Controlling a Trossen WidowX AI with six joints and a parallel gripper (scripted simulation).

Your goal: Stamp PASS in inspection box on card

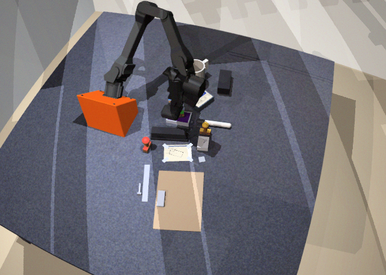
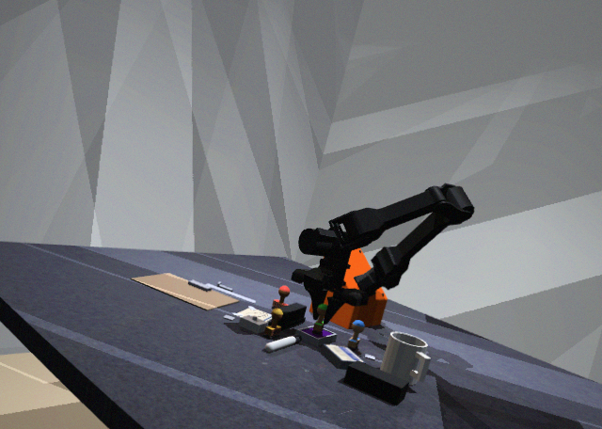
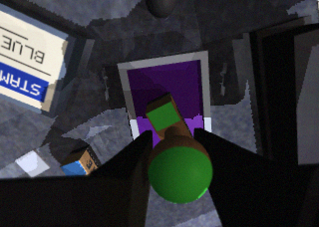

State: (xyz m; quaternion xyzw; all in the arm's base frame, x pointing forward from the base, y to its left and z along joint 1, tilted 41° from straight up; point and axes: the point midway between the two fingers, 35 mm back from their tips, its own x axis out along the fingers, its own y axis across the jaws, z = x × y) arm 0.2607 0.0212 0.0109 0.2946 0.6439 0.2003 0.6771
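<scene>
My gripper tip is now right at the green-knobbed stamp. From my gripper tip the other things lie so: black box: 2 cm behind, 9 cm to the right, 3 cm below; purple ink pad: 4 cm below; blue-knobbed stamp: 4 cm behind, 8 cm to the left, 2 cm below.
</scene>
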